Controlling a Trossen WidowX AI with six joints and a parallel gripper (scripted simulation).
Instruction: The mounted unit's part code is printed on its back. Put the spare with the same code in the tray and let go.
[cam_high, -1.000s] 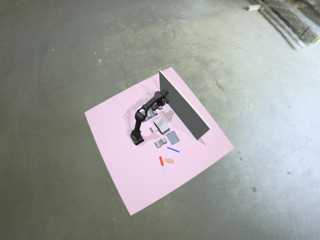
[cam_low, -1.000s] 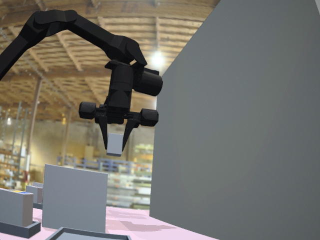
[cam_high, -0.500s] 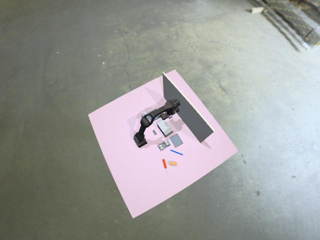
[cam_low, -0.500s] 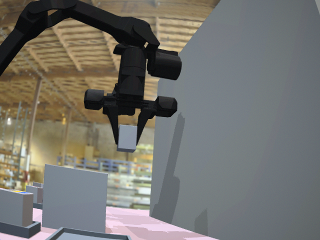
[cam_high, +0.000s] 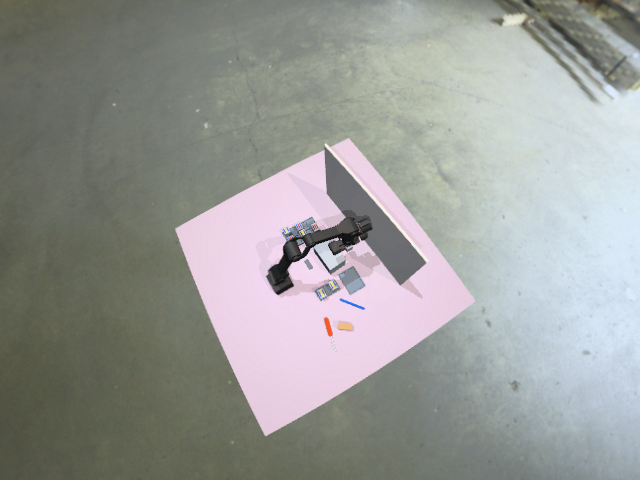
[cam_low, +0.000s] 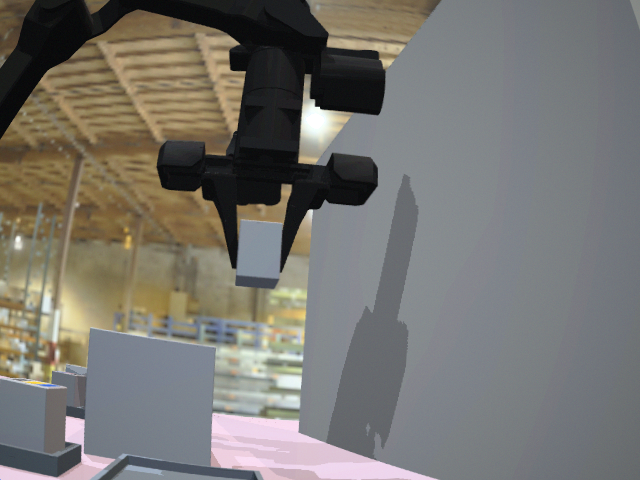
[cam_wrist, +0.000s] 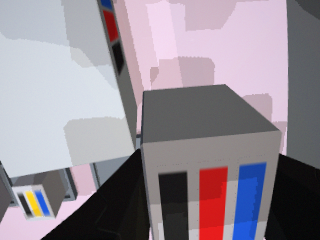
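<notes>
My gripper tip is 3 cm past the grey tray, 14 cm to the left of it and 17 cm above it. From my gripper tip the other things lie so: holder 17 cm behind, 13 cm to the right, 16 cm below; then grey wall panel 14 cm ahead, 7 cm to the left, 6 cm above; then mounted unit 9 cm behind, 4 cm to the left, 12 cm below.
</notes>
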